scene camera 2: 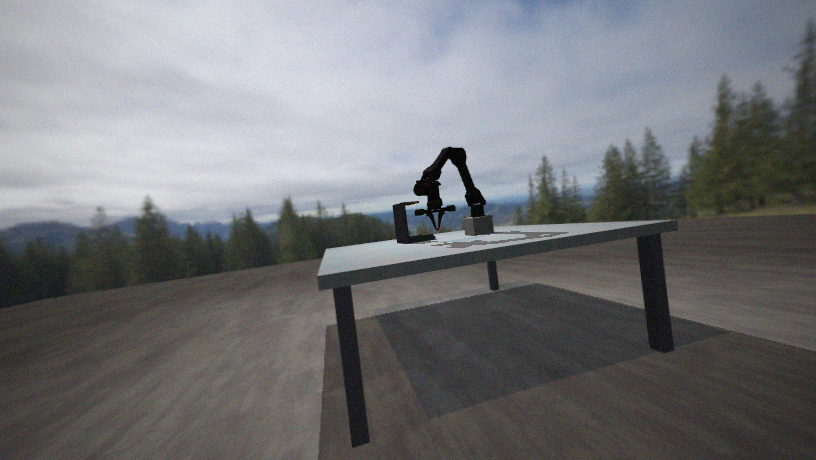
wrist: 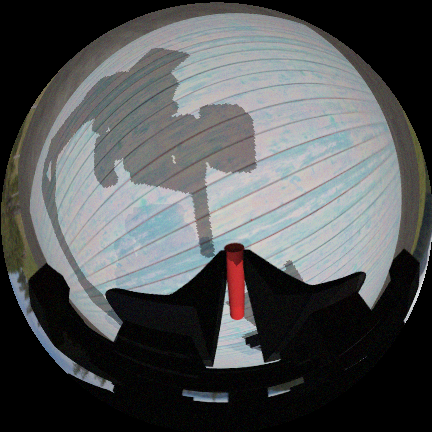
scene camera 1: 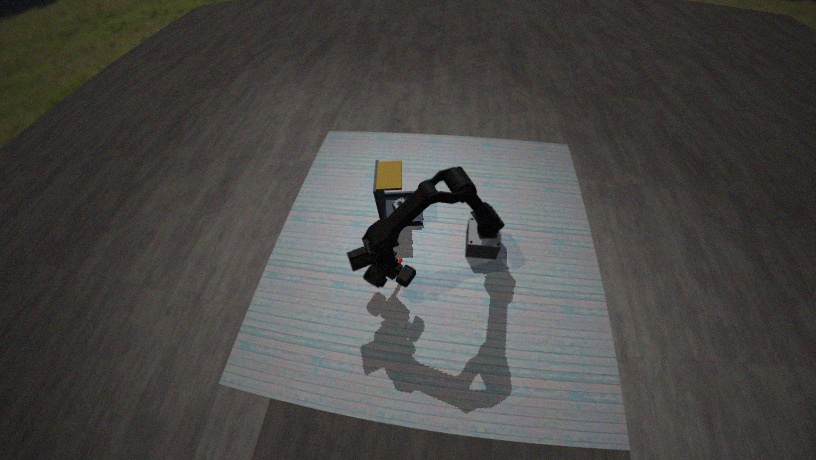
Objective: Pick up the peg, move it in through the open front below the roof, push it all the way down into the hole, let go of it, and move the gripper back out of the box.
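Places are measured from the arm's base along level axes (x left, y down, z back), in millimetres.
Pixels of known places: gripper, fingertip midpoint: (scene camera 2: 437, 229) (wrist: 234, 255) (scene camera 1: 390, 275); arm's base, origin of the base link: (scene camera 2: 478, 216) (scene camera 1: 487, 230).
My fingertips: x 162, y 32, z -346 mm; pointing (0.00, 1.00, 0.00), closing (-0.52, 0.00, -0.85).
Note:
Ahead of a thing's pixels: the offset from my fingertips to its top centre. "spot": to the spot under its first point. Level surfaces: height alone.
The red peg {dy -5, dx -31, dz +16 mm} (scene camera 1: 399, 260) (scene camera 2: 438, 229) (wrist: 236, 292) is held between the two fingertips, near one of its ends, and is raised above the table. My gripper (scene camera 2: 438, 226) (wrist: 234, 255) is shut on it. The box {dy -158, dx -329, dz +22 mm} (scene camera 1: 379, 201) (scene camera 2: 401, 224) has a dark upright wall, a low base and a yellow roof {spot: dy -158, dx -326, dz -7 mm} (scene camera 1: 389, 174) (scene camera 2: 409, 202). A light piece {spot: dy +29, dx -345, dz +8 mm} (scene camera 1: 398, 202) shows on the base, partly behind the arm; the hole itself cannot be made out. In scene camera 1 the gripper is nearer the camera than the box, outside it.
The arm's grey base block (scene camera 1: 482, 246) (scene camera 2: 478, 225) stands to the right of the box in both scene views. The arm arches from it and passes in front of part of the box base in scene camera 1. Dark shadows of the arm lie on the striped table top {dy +66 mm} (scene camera 1: 320, 320).

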